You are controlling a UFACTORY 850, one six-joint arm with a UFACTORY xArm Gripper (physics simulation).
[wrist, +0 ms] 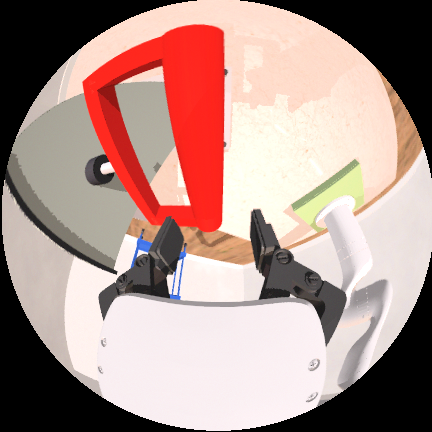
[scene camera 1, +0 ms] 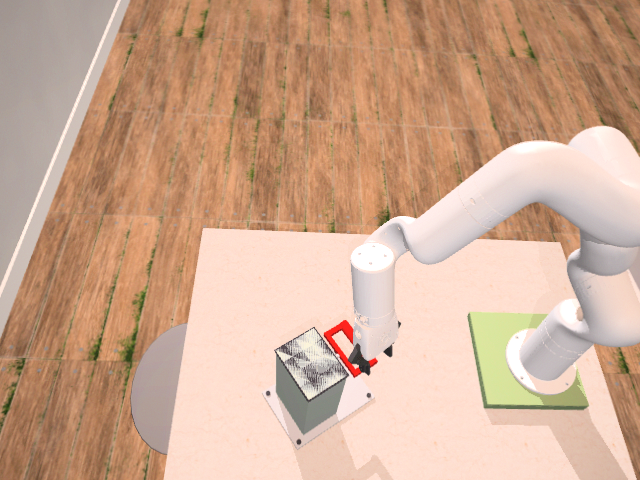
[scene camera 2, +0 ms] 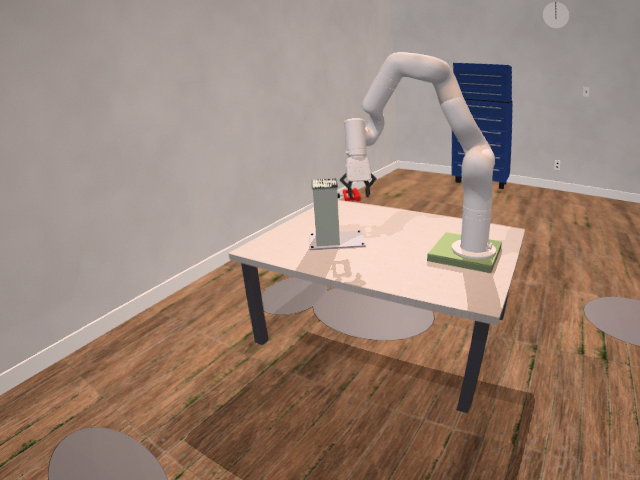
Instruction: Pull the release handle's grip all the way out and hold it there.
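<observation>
The release handle [scene camera 1: 336, 329] [scene camera 2: 356, 195] [wrist: 197, 115] is a red frame with a thick round grip bar on the side away from the grey-green post [scene camera 1: 290, 387] [scene camera 2: 326, 217] [wrist: 50, 145]. A short length of white rod [wrist: 106, 168] shows between the frame and a dark collar on the post. My gripper [scene camera 1: 377, 360] [scene camera 2: 359, 195] [wrist: 213, 224] points down at the grip. Its fingers stand wide apart, one toward the frame's opening and one beyond the grip bar. In the wrist view there are gaps beside the bar, and no finger is seen pressing on it. Fingertip depth is hard to tell.
The post stands on a pale bolted plate [scene camera 1: 356, 393] [scene camera 2: 351, 240] on the table [scene camera 1: 258, 284] [scene camera 2: 392, 258]. My arm's base is on a green block [scene camera 1: 488, 356] [scene camera 2: 439, 254] [wrist: 345, 187] at the right. A blue cabinet [scene camera 2: 481, 85] stands by the far wall.
</observation>
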